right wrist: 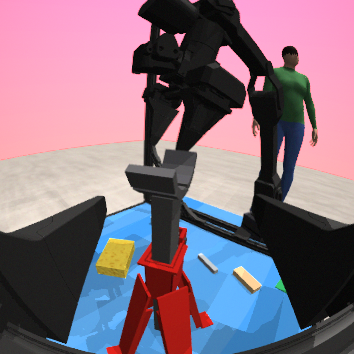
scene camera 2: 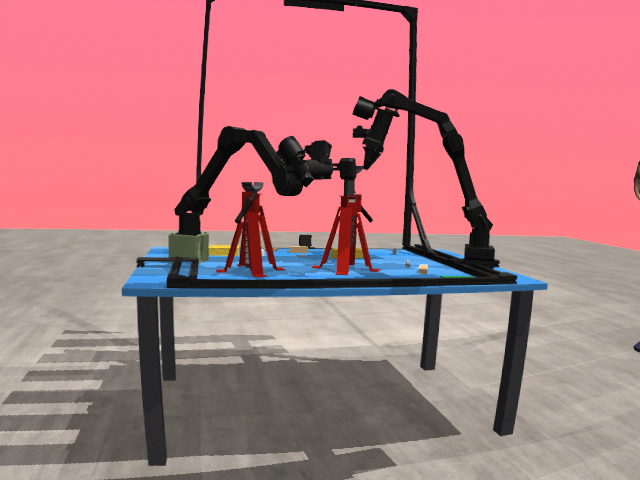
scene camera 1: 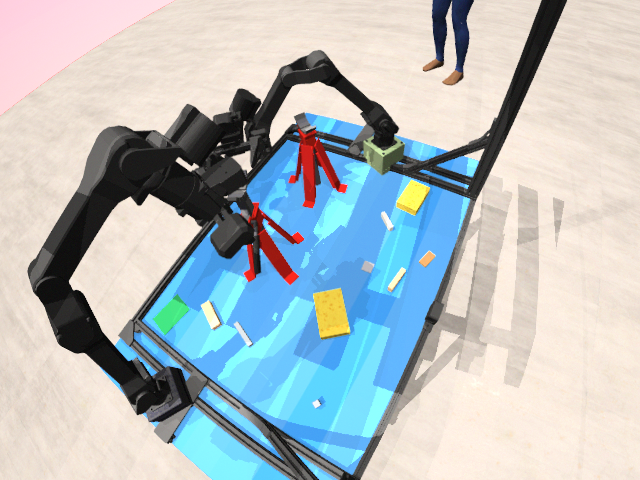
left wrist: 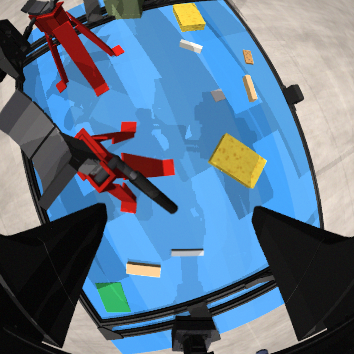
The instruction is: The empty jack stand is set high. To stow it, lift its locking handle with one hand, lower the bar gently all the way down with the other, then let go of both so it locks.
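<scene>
The jack stand [scene camera 1: 276, 257] [scene camera 2: 343, 240] [left wrist: 147, 165] [right wrist: 175, 317] with the raised grey bar [scene camera 2: 349, 187] [right wrist: 165, 225] stands upright, its saddle empty. Its black locking handle [scene camera 2: 366, 213] [left wrist: 155, 192] slants downward. My left gripper [scene camera 2: 367, 164] [left wrist: 181, 213] is open, pointing down from above the stand, with the handle below its fingers in the left wrist view. My right gripper [right wrist: 180, 203] is open and roughly level at saddle height; one finger covers the saddle in scene camera 2, and the saddle appears between its fingers in the right wrist view. Contact cannot be told.
A second red jack stand [scene camera 1: 309, 173] [scene camera 2: 253, 235] [left wrist: 75, 55] has its bar low. Two yellow sponges [scene camera 1: 330, 312] [scene camera 1: 412, 197], a green sheet [scene camera 1: 171, 313] and several small blocks lie on the table. A black frame [scene camera 2: 336, 282] borders the table top.
</scene>
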